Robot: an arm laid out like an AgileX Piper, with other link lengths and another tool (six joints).
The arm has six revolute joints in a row. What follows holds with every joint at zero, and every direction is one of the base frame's. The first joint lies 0.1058 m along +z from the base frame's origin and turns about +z. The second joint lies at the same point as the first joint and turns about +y. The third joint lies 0.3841 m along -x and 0.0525 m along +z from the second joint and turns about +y. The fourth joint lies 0.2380 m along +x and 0.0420 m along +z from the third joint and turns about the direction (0.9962, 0, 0.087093). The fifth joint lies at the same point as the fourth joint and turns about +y. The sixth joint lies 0.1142 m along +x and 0.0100 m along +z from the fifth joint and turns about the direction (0.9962, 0, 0.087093). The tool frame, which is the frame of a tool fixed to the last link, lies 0.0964 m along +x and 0.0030 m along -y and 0.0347 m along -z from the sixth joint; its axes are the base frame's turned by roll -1.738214, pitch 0.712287 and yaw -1.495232 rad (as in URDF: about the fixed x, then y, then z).
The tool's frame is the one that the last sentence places.
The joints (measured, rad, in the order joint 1, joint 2, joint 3, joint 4, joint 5, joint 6), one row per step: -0.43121 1.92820 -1.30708 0.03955 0.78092 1.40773; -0.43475 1.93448 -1.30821 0.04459 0.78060 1.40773; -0.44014 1.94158 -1.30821 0.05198 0.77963 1.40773; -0.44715 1.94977 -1.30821 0.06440 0.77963 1.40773; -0.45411 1.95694 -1.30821 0.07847 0.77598 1.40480; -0.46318 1.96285 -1.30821 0.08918 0.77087 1.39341; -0.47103 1.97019 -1.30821 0.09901 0.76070 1.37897; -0.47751 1.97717 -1.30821 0.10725 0.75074 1.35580; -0.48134 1.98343 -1.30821 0.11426 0.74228 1.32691; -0.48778 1.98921 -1.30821 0.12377 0.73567 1.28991; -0.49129 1.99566 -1.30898 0.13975 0.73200 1.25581; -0.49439 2.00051 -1.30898 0.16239 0.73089 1.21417; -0.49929 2.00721 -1.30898 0.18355 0.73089 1.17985; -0.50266 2.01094 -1.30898 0.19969 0.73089 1.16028; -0.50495 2.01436 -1.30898 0.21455 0.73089 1.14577; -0.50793 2.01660 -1.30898 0.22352 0.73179 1.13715; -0.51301 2.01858 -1.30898 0.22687 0.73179 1.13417; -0.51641 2.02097 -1.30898 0.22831 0.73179 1.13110
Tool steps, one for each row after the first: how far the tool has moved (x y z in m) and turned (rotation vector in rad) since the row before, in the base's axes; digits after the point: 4 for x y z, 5 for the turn. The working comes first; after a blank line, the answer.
Tool pose at each row, in the base's axes (x y z in m, rotation vector in rad; the steps are taken from these numbers as rounded here): 0.4247 -0.1426 0.1410 1.28095 2.40339 0.40811; 0.4252 -0.1438 0.1388 1.29184 2.40153 0.41241; 0.4254 -0.1453 0.1359 1.30749 2.39777 0.41860; 0.4257 -0.1468 0.1328 1.33003 2.39108 0.42958; 0.4267 -0.1485 0.1304 1.34745 2.38159 0.44166; 0.4269 -0.1515 0.1283 1.35314 2.37680 0.44900; 0.4279 -0.1547 0.1256 1.35123 2.37276 0.45483; 0.4286 -0.1574 0.1230 1.33630 2.37731 0.45871; 0.4291 -0.1589 0.1205 1.31110 2.38950 0.46171; 0.4287 -0.1610 0.1182 1.28172 2.40482 0.46597; 0.4292 -0.1610 0.1160 1.25861 2.41746 0.47798; 0.4294 -0.1596 0.1145 1.23139 2.43192 0.49645; 0.4294 -0.1592 0.1122 1.21542 2.44237 0.51410; 0.4298 -0.1588 0.1111 1.20978 2.44456 0.52785; 0.4304 -0.1581 0.1103 1.20785 2.44449 0.54093; 0.4303 -0.1583 0.1096 1.20921 2.44392 0.54879; 0.4298 -0.1601 0.1089 1.21522 2.44116 0.55072; 0.4292 -0.1614 0.1079 1.21806 2.44142 0.55143

0.0005 -0.0012 -0.0022 0.00595 0.00256 -0.00613; 0.0002 -0.0015 -0.0029 0.00831 0.00289 -0.00925; 0.0003 -0.0015 -0.0031 0.01308 0.00286 -0.01350; 0.0010 -0.0017 -0.0024 0.01147 -0.00180 -0.01179; 0.0002 -0.0030 -0.0021 0.00560 -0.00260 -0.00410; 0.0010 -0.0032 -0.0027 0.00223 -0.00530 0.00004; 0.0007 -0.0027 -0.0026 -0.00132 -0.00445 0.01061; 0.0005 -0.0015 -0.0025 -0.00340 -0.00310 0.01948; -0.0004 -0.0021 -0.0023 -0.00304 -0.00263 0.02340; 0.0005 0.0000 -0.0022 0.00371 -0.00307 0.02007; 0.0002 0.0014 -0.0015 0.00736 -0.00444 0.02415; 0.0000 0.0004 -0.0023 0.00947 -0.00200 0.01613; 0.0004 0.0004 -0.0011 0.00819 -0.00307 0.00622; 0.0006 0.0007 -0.0008 0.00839 -0.00299 0.00310; -0.0001 -0.0002 -0.0007 0.00568 -0.00101 0.00027; -0.0005 -0.0018 -0.0007 0.00254 0.00033 -0.00417; -0.0006 -0.0013 -0.0010 0.00137 0.00144 -0.00129
